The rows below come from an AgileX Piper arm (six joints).
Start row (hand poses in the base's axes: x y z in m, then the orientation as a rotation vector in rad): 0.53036 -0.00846 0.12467 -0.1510 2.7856 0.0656
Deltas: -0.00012 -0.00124 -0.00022 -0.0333 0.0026 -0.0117; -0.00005 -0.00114 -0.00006 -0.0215 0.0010 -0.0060; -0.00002 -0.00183 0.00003 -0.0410 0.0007 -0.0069; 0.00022 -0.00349 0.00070 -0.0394 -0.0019 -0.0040; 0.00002 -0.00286 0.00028 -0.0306 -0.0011 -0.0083; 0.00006 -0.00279 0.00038 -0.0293 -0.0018 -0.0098; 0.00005 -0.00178 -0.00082 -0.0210 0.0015 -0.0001; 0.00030 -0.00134 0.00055 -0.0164 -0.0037 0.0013; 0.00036 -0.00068 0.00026 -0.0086 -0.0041 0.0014; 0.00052 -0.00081 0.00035 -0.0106 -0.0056 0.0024; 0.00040 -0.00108 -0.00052 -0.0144 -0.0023 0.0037; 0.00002 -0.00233 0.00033 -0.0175 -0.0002 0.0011; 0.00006 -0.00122 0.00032 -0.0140 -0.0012 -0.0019; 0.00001 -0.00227 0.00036 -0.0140 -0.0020 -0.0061; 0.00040 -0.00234 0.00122 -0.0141 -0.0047 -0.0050; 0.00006 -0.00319 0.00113 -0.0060 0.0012 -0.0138; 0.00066 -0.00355 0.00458 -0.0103 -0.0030 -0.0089; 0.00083 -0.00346 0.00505 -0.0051 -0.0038 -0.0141
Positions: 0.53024 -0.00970 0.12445 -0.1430 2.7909 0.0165; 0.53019 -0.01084 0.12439 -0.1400 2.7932 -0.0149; 0.53017 -0.01267 0.12442 -0.1404 2.7951 -0.0738; 0.53039 -0.01616 0.12512 -0.1442 2.7931 -0.1300; 0.53041 -0.01902 0.12540 -0.1399 2.7918 -0.1748; 0.53047 -0.02181 0.12578 -0.1331 2.7894 -0.2182; 0.53052 -0.02359 0.12496 -0.1383 2.7892 -0.2476; 0.53082 -0.02493 0.12551 -0.1435 2.7838 -0.2702; 0.53118 -0.02561 0.12577 -0.1468 2.7787 -0.2818; 0.53170 -0.02642 0.12612 -0.1517 2.7717 -0.2959; 0.53210 -0.02750 0.12560 -0.1600 2.7672 -0.3149; 0.53212 -0.02983 0.12593 -0.1659 2.7647 -0.3389; 0.53218 -0.03105 0.12625 -0.1665 2.7620 -0.3588; 0.53219 -0.03332 0.12661 -0.1612 2.7592 -0.3798; 0.53259 -0.03566 0.12783 -0.1568 2.7533 -0.4005; 0.53265 -0.03885 0.12896 -0.1397 2.7560 -0.4125; 0.53331 -0.04240 0.13354 -0.1293 2.7529 -0.4290; 0.53414 -0.04586 0.13859 -0.1103 2.7507 -0.4396
